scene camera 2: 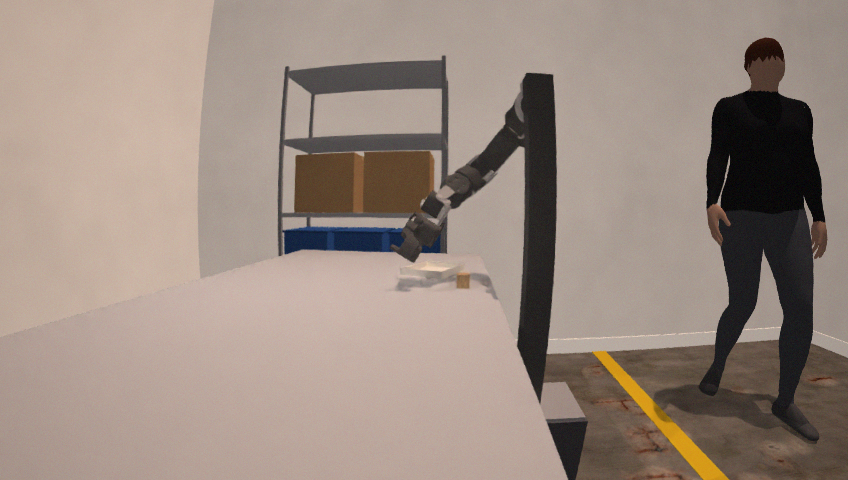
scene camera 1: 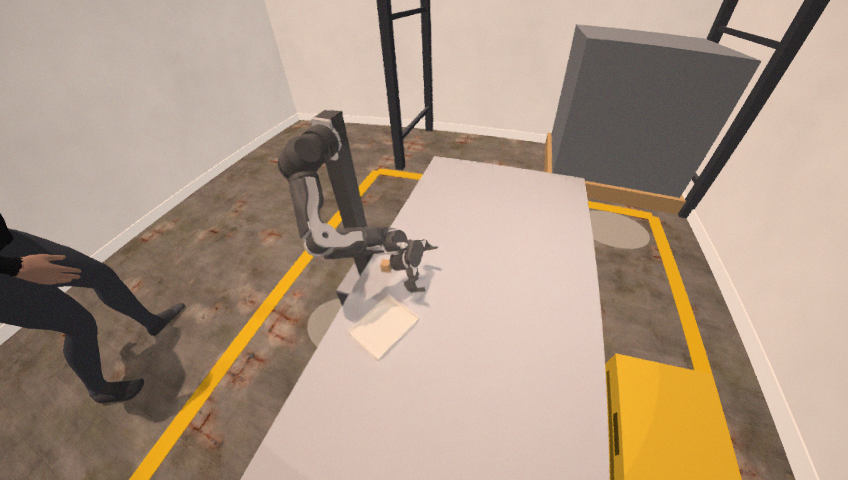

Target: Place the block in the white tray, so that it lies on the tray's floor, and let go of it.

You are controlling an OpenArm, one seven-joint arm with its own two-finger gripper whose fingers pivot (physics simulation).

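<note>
The small orange-brown block (scene camera 1: 385,265) (scene camera 2: 462,280) stands on the table near its edge on the arm's side, outside the tray. The white tray (scene camera 1: 383,330) (scene camera 2: 429,271) is a shallow, empty rectangle lying on the table, a short way from the block. My gripper (scene camera 1: 426,268) (scene camera 2: 402,252) is open, its fingers spread wide with nothing between them. It hangs above the table, farther in from the table's edge than the block, and tilted. The block is beside the gripper's body in scene camera 1, apart from the fingertips.
The long pale table (scene camera 1: 505,356) (scene camera 2: 238,368) carries the tray and block. The arm's dark post (scene camera 1: 345,172) (scene camera 2: 537,226) stands at the table's edge. A person (scene camera 1: 65,285) (scene camera 2: 764,160) stands on the floor beyond the yellow line. A yellow cabinet (scene camera 1: 672,416) stands at the opposite table side.
</note>
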